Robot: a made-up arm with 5 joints.
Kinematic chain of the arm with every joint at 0, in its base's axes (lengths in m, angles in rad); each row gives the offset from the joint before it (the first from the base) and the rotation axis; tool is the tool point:
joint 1: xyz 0 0 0.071 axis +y
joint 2: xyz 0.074 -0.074 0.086 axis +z
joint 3: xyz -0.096 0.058 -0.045 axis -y
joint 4: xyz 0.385 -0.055 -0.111 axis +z
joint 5: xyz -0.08 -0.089 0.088 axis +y
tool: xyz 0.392 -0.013 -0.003
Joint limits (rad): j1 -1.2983..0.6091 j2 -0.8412..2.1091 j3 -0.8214..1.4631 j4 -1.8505..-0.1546 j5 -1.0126..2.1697
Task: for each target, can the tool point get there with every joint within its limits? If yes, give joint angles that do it. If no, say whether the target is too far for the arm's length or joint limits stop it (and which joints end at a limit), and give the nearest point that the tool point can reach.
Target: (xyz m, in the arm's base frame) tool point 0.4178 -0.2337 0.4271
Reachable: yes | joints -0.3946 -0.0297 0.9216 -0.5506 1.0300
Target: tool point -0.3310 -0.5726 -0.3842
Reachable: no: joint limits stop it (at a limit: joint 1, joint 2, joint 3) | nearest point -0.2101 -0.4225 -0.3308 | short by 0.200 m
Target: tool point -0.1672 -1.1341 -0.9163
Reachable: no: too far | nearest point -0.0241 -0.4862 -0.3956 | short by 0.843 m
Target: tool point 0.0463 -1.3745 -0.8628
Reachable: no: too far | nearest point 0.0772 -0.5411 -0.3362 | short by 0.986 m
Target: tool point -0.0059 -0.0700 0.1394
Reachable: no: joint limits stop it (at a limit: joint 1, joint 2, joint 5) | nearest point -0.0707 0.1012 0.2018 | short by 0.193 m
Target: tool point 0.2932 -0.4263 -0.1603
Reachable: yes | joints 0.2597 -0.4957 0.3149 -0.8264 0.9118
